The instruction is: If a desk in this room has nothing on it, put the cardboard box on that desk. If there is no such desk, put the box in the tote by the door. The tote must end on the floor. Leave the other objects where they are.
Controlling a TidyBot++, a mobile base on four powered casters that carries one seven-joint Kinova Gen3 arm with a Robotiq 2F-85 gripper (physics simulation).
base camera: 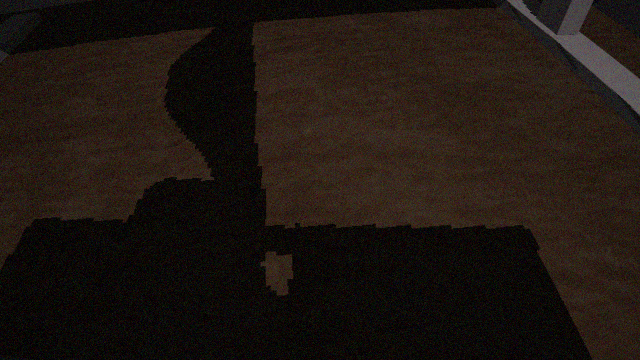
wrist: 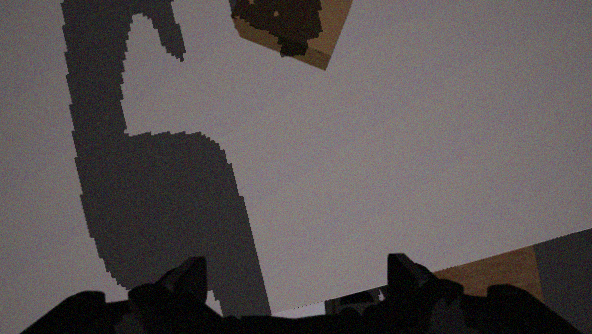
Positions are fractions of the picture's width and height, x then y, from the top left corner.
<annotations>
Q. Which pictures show my gripper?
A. The wrist view only.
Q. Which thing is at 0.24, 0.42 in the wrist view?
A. A pale grey desk.
</annotations>
